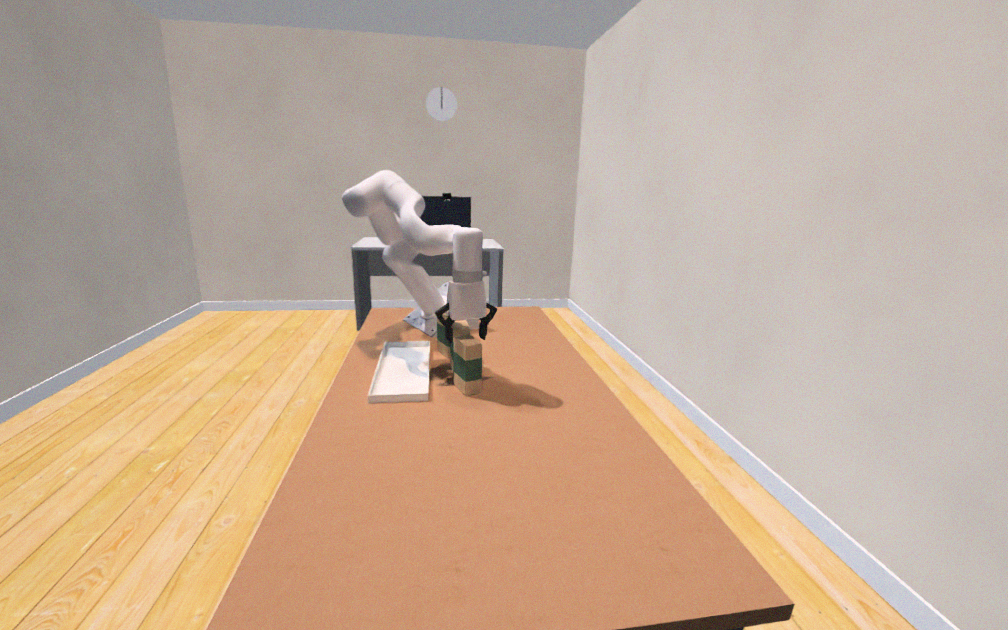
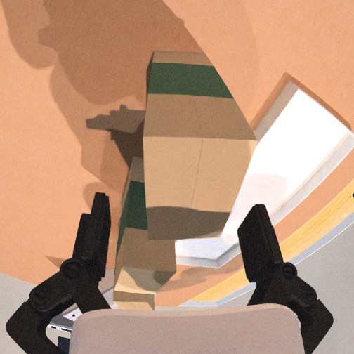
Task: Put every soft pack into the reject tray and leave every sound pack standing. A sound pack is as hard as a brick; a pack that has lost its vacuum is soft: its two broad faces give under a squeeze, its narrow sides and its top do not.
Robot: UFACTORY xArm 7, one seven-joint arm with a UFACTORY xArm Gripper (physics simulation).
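Where they show: gripper, fingertip midpoint: (image 1: 466, 339); arm's base, origin of the base link: (image 1: 435, 308).
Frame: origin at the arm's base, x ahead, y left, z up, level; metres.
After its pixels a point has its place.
Observation:
The front pack (image 1: 467, 365) @(z 0.020, x 0.631, y 0.133 m) (image 2: 197, 170), tan with a green band, stands upright. My gripper (image 1: 466, 334) @(z 0.068, x 0.568, y 0.128 m) (image 2: 180, 213) is wide open and empty, pointing down just above and behind this pack, with one finger toward each side. A second tan and green pack (image 1: 459, 332) @(z 0.063, x 0.491, y 0.108 m) (image 2: 147, 247) stands behind it, partly hidden by the front pack and a finger. A far pack (image 1: 443, 334) @(z 0.007, x 0.343, y 0.053 m) stands close behind that one, partly hidden. The white reject tray (image 1: 399, 396) @(z -0.050, x 0.666, y -0.038 m) (image 2: 312, 202) lies beside the packs and shows no pack in it. Softness cannot be told by sight.
The brown table (image 1: 475, 505) @(z -0.066, x 1.052, y 0.151 m) carries the packs and tray. The arm's base plate (image 1: 420, 323) @(z -0.048, x 0.049, y -0.055 m) is at its back end. A desk (image 1: 360, 286) with a dark monitor (image 1: 446, 211) stands behind. The tray's long side lies close to the row of packs.

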